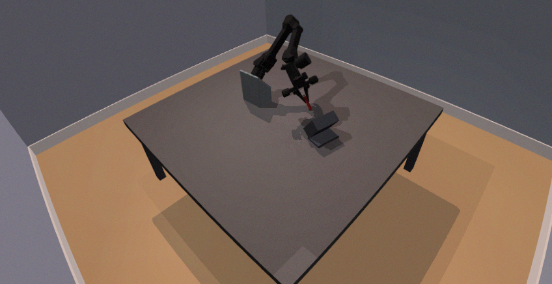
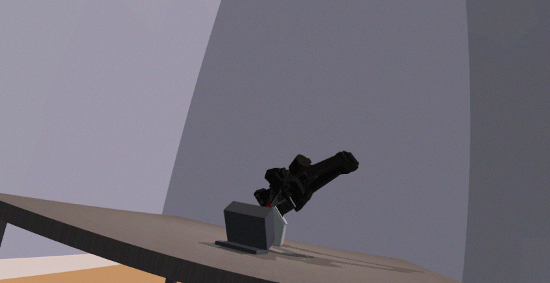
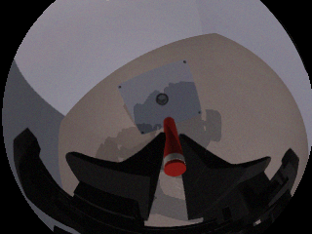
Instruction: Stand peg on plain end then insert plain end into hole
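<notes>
Now: the sloped panel 10 cm ahead of my gripper tip, 7 cm below it and 4 cm to the right of it. From my gripper tip the other things lie so: flat base plate (13 cm below, 12 cm ahead, 4 cm to the right); red peg (1 cm to the left, 1 cm behind, 1 cm above).
</notes>
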